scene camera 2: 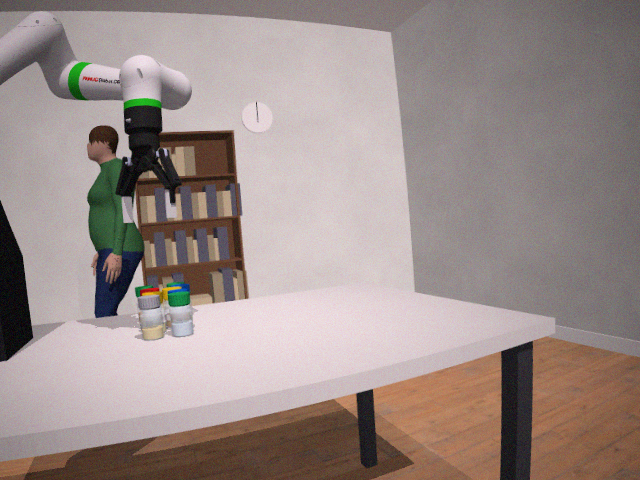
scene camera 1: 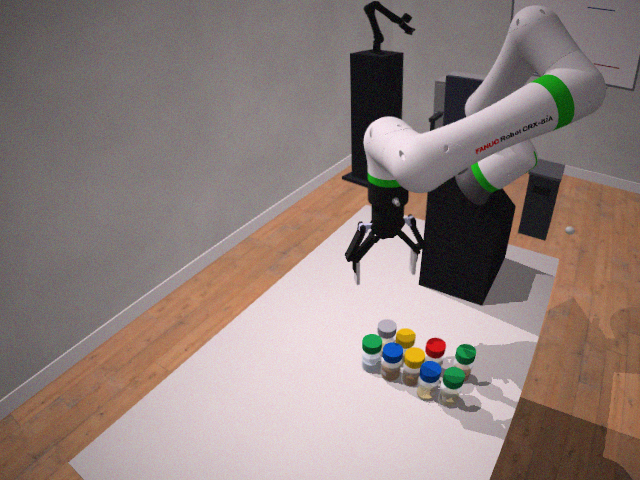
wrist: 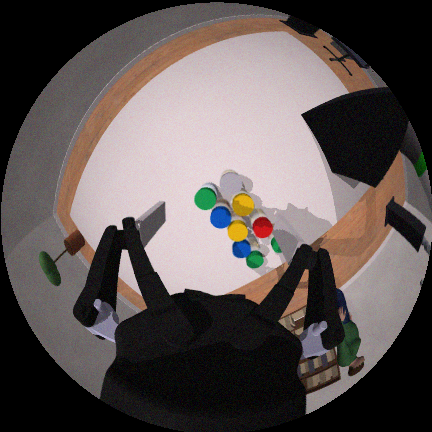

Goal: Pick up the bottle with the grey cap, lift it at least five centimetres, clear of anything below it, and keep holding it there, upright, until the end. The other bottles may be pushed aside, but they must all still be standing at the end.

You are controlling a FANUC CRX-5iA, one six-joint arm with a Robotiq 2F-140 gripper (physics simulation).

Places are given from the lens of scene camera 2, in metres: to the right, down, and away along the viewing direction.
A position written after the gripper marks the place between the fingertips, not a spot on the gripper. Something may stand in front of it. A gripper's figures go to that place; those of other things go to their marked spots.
gripper [scene camera 2: 149,220]: -0.41, -0.05, 1.00
green-capped bottle [scene camera 2: 181,319]: -0.33, 0.19, 1.00
